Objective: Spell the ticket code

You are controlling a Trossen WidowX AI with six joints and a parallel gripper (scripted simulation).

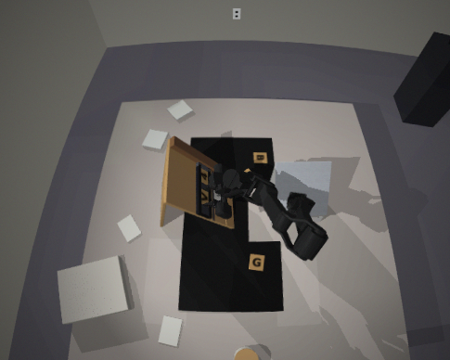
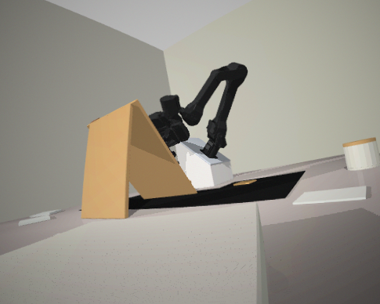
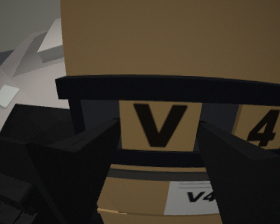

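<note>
Now: the tile marked 4 90 mm to the right of my gripper tip and 10 mm ahead of it. The rest, counted from my gripper tip: black mat 160 mm below, 130 mm behind, 10 mm to the right; then white ticket 80 mm below, 60 mm to the right, 40 mm behind; then v tile right at my gripper tip.
</note>
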